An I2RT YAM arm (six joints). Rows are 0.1 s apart.
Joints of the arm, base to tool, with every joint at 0 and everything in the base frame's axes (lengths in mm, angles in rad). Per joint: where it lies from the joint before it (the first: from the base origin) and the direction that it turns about. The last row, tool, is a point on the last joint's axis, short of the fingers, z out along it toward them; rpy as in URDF.
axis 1: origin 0.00 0.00 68.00 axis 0 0 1
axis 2: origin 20.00 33.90 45.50 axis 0 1 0
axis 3: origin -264.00 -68.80 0.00 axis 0 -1 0
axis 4: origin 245.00 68.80 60.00 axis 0 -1 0
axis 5: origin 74.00 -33.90 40.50 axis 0 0 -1
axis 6: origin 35.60 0.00 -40.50 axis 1 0 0
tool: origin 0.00 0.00 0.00 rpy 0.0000 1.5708 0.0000
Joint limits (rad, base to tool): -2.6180..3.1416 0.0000..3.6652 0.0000..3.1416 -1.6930..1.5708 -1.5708..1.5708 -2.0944..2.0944
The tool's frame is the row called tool.
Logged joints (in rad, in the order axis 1, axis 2, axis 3, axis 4, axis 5, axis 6), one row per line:
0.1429 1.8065 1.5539 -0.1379 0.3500 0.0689
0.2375 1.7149 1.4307 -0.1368 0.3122 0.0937
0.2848 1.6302 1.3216 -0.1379 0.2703 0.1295
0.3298 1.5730 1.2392 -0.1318 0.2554 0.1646
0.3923 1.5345 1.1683 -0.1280 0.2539 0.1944
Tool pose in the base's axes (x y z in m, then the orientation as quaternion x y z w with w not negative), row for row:
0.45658 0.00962 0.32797 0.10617 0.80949 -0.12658 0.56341
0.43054 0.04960 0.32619 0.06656 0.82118 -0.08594 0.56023
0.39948 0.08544 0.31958 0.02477 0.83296 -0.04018 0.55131
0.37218 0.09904 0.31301 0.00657 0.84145 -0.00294 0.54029
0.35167 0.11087 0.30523 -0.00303 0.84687 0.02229 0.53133
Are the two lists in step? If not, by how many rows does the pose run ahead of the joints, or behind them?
The pose runs 1 row behind the joints: the pose in row i belongs to the joints in row i - 1.
